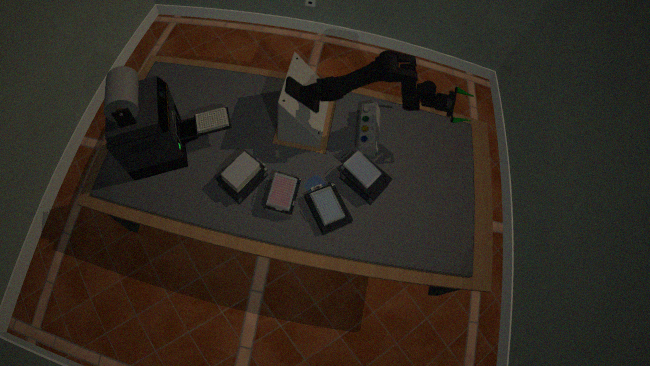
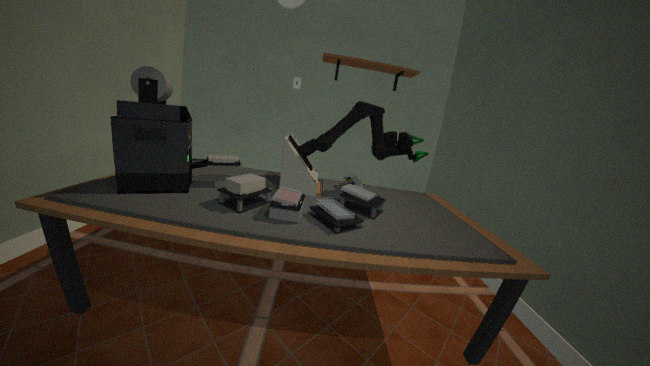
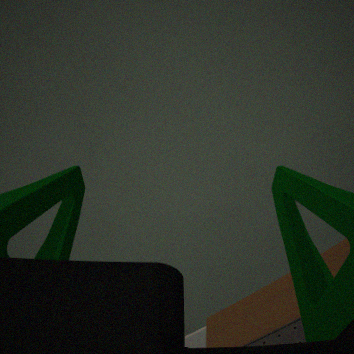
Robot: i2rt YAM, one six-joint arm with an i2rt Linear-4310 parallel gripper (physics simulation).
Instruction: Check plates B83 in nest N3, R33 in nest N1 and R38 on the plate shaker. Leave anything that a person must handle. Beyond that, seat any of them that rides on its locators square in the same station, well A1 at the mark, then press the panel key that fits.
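My gripper (image 1: 471, 106) (image 2: 425, 147) (image 3: 178, 176) is open and empty, high beyond the table's right rear part. A white plate (image 1: 241, 171) (image 2: 245, 183) sits on the left raised stand. A pink-welled plate (image 1: 282, 192) (image 2: 288, 197) sits on a low block right of it. A pale blue plate (image 1: 328, 205) (image 2: 335, 209) and another pale blue plate (image 1: 362, 169) (image 2: 359, 192) sit on dark stands further right. Labels, well A1 marks and which station is which are too small and dark to tell. The key panel (image 1: 367, 128) has green, yellow and blue keys.
A dark machine (image 1: 145, 130) (image 2: 152, 150) with a roll on top stands at the left. Its arm holds out a white plate (image 1: 212, 120) (image 2: 223, 159). A slanted white board (image 1: 303, 100) carries the arm's base at the rear. A blue disc (image 1: 315, 181) lies near the middle stands. A wall shelf (image 2: 370, 65) hangs behind.
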